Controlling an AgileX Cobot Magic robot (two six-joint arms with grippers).
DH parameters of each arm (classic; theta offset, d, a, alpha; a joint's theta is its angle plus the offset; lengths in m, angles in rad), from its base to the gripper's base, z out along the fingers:
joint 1: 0 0.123 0 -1.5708
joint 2: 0.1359 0 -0.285 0
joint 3: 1.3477 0 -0.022 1.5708
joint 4: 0 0.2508 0 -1.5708
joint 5: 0 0 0.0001 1.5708
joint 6: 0 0.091 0 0
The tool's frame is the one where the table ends.
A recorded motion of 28 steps. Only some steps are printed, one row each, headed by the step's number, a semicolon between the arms.
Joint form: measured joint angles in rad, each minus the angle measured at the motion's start. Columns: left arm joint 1, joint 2, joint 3, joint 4, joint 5, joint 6; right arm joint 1, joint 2, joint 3, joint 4, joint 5, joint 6.
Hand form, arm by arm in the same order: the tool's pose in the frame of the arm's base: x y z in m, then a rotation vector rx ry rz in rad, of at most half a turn. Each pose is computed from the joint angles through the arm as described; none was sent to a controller.
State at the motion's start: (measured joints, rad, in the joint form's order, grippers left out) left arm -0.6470 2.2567 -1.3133 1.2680 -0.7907 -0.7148; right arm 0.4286 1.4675 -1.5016 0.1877 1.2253 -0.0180
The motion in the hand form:
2: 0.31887 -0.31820 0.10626 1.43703 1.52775 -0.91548; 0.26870 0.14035 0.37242 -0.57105 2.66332 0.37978
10: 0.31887 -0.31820 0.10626 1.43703 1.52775 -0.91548; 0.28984 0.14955 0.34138 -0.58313 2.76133 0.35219
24: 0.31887 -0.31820 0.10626 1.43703 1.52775 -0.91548; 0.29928 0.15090 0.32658 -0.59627 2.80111 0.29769
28: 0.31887 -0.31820 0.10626 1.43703 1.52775 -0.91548; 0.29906 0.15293 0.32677 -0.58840 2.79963 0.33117
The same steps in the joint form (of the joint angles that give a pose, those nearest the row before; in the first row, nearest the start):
2: 0.0000 0.0000 0.0000 0.0000 0.0000 0.0000; 0.0000 0.0253 0.0009 0.0000 -0.0009 0.0000
10: 0.0000 0.0000 0.0000 0.0000 0.0000 0.0000; 0.0000 0.1238 0.0008 -0.0050 -0.0008 -0.0020
24: 0.0000 0.0000 0.0000 0.0000 0.0000 0.0000; 0.0000 0.1672 0.0009 -0.0369 -0.0009 -0.0027
28: 0.0000 0.0000 0.0000 0.0000 0.0000 0.0000; 0.0000 0.1680 0.0008 -0.0136 -0.0061 -0.0027

